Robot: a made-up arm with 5 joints. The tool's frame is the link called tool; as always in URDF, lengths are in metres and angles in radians. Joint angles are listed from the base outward.
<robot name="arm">
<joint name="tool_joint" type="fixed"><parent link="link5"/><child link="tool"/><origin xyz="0 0 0" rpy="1.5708 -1.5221 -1.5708"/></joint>
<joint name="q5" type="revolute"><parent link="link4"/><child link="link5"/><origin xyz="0.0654 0.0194 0"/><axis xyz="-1 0 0"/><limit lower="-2.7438" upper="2.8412"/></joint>
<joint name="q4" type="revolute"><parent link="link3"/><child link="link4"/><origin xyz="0.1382 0 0.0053"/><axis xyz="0 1 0"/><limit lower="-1.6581" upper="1.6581"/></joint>
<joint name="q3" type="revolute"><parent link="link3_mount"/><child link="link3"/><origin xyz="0.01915 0 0.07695"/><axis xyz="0 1 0"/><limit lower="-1.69" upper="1.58"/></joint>
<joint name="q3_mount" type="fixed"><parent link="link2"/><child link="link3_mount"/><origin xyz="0.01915 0 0.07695"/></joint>
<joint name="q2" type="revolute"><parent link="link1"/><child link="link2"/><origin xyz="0.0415 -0.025 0.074"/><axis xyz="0 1 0"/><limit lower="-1.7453" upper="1.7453"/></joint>
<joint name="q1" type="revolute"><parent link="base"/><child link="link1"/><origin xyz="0.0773 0 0.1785"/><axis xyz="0 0 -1"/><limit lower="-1.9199" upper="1.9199"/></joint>
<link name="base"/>
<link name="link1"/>
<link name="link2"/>
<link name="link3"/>
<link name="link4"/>
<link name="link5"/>
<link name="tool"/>
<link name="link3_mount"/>
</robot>
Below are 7 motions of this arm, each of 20 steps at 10 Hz.
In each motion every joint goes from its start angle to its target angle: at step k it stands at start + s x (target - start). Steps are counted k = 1, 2, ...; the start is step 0. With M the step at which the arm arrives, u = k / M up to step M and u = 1 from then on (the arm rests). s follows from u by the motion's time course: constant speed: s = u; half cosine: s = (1 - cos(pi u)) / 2; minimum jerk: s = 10 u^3 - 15 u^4 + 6 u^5.
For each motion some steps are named. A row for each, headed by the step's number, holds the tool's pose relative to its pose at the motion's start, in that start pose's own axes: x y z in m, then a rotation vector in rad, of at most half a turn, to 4 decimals.
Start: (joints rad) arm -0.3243 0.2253 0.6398 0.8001 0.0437
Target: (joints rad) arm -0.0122 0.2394 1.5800 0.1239 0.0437
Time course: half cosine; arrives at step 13
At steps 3, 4, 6, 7, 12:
3: -0.0142 -0.0074 -0.0117 0.0042 0.0350 -0.0390
4: -0.0253 -0.0119 -0.0192 0.0081 0.0601 -0.0669
6: -0.0557 -0.0199 -0.0340 0.0207 0.1222 -0.1357
7: -0.0732 -0.0224 -0.0394 0.0292 0.1556 -0.1724
12: -0.1372 -0.0200 -0.0439 0.0694 0.2722 -0.3003

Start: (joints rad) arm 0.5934 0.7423 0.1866 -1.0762 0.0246
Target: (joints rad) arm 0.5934 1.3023 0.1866 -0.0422 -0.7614
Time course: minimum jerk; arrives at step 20
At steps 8, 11, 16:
8: -0.0687 -0.0017 0.0208 -0.0752 0.5017 -0.2442
11: -0.1199 -0.0029 0.0558 -0.2425 0.9222 -0.4307
16: -0.1658 -0.0040 0.1161 -0.5881 1.4132 -0.5935

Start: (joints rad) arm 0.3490 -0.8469 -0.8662 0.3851 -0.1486
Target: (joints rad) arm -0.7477 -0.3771 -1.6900 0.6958 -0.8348
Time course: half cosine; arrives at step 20
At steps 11, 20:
11: -0.0130 -0.0305 -0.0168 0.1468 0.0344 -1.0134
20: -0.0352 -0.0376 -0.0208 0.2461 0.0983 -1.7525

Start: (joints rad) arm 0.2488 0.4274 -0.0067 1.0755 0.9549
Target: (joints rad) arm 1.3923 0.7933 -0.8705 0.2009 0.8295
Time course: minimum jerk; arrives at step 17
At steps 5, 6, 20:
5: -0.0296 -0.0473 0.0054 -0.1862 -0.1078 -0.1945
6: -0.0509 -0.0707 0.0098 -0.2955 -0.1549 -0.2973
20: -0.3405 -0.1214 0.0900 -1.4828 -0.1734 -0.9912

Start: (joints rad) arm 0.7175 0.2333 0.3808 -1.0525 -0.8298
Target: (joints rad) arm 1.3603 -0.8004 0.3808 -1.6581 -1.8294
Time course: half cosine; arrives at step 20
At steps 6, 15, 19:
6: 0.0681 0.0286 0.0065 0.2198 -0.2785 -0.1279
15: 0.1854 0.1484 0.1258 1.2315 -0.5903 -0.1752
19: 0.1833 0.1744 0.1597 1.4583 -0.5104 -0.1068

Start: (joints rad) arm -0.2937 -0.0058 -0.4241 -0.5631 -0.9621
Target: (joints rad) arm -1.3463 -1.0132 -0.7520 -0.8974 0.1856
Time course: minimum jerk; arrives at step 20
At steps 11, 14, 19, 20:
11: 0.1220 0.1985 0.0699 0.6244 -0.7027 -0.0186
14: 0.2068 0.1906 0.1267 0.5344 -1.1281 -0.1183
19: 0.2550 0.1533 0.1639 0.3414 -1.3847 -0.2023
20: 0.2553 0.1529 0.1642 0.3397 -1.3864 -0.2029

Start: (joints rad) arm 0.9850 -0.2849 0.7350 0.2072 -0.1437
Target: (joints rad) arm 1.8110 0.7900 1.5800 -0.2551 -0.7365
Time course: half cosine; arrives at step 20
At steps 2, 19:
2: -0.0052 -0.0054 -0.0045 -0.0225 0.0318 -0.0271
19: -0.2113 -0.0764 0.0607 -0.8323 1.1912 -1.3635

